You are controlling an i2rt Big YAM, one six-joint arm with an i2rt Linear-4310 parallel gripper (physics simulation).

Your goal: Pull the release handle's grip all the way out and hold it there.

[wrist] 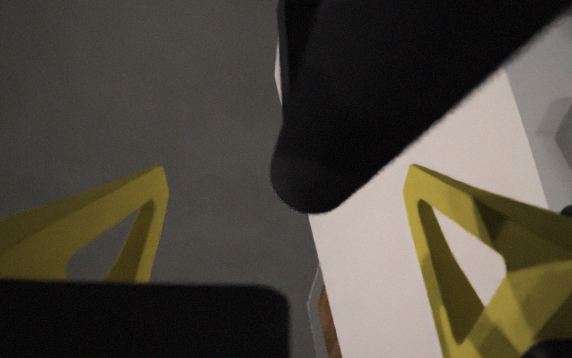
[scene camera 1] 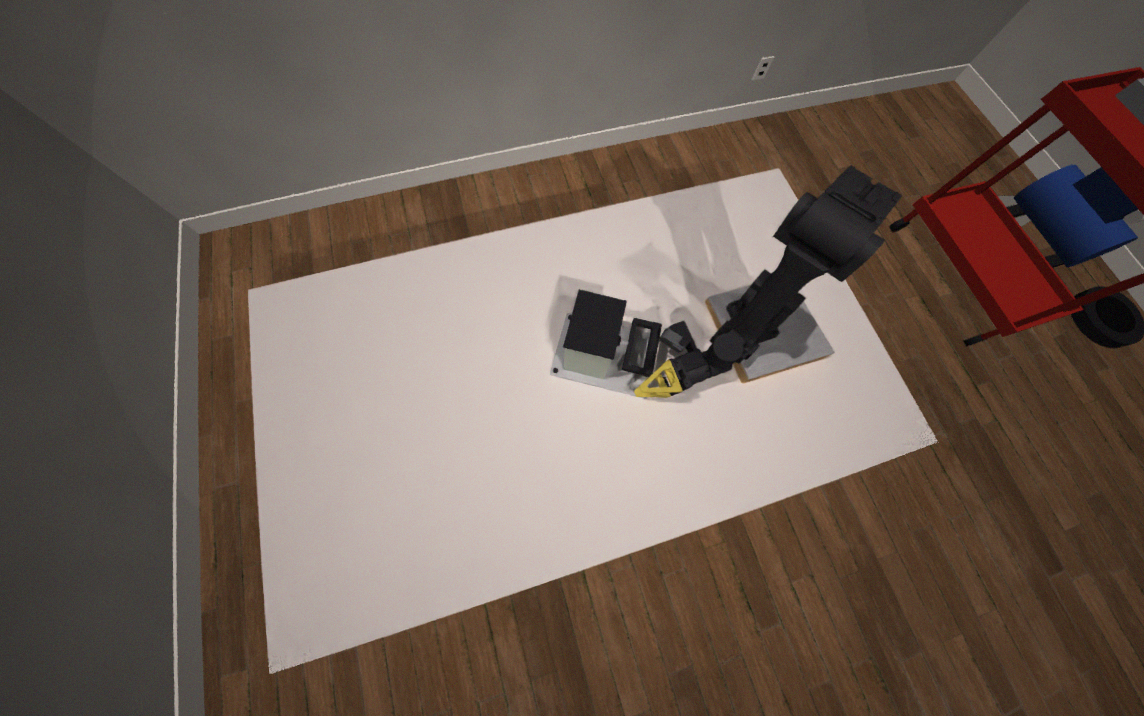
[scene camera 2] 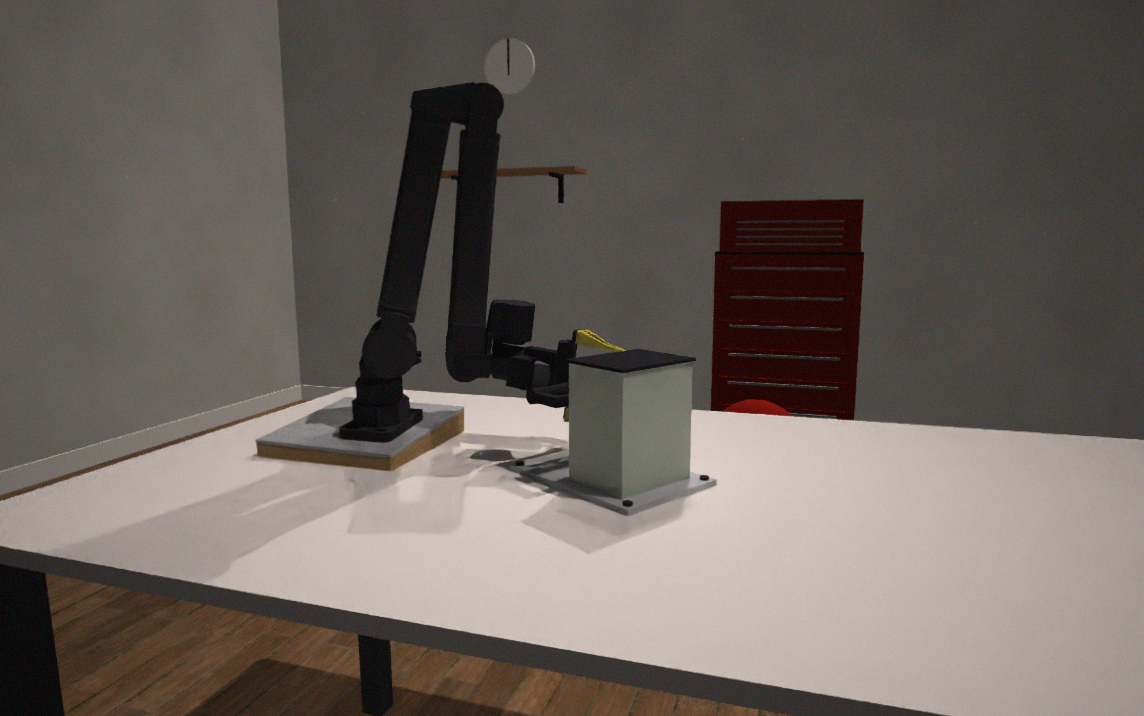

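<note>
The release housing [scene camera 1: 595, 323] [scene camera 2: 631, 426] is a pale green box with a black top, standing on a grey base plate [scene camera 1: 620, 384] [scene camera 2: 674, 489]. The black loop handle [scene camera 1: 638, 368] [wrist: 360, 100] sticks out close to the housing, on the side facing the arm. In scene camera 2 the housing hides the handle. My gripper [scene camera 1: 638, 392] [wrist: 285, 178] is open, its yellow fingers one above the other at the handle's near end. In the wrist view the handle's rounded end shows between the two fingertips, with space on both sides. The fingers hold nothing.
The arm's base stands on a grey-topped wooden board [scene camera 1: 805, 341] [scene camera 2: 291, 439] on the white table [scene camera 1: 421, 472] [scene camera 2: 885, 548]. A red cart [scene camera 1: 995, 261] with a blue object stands beyond the table's right end. A red tool chest [scene camera 2: 788, 312] stands against the wall.
</note>
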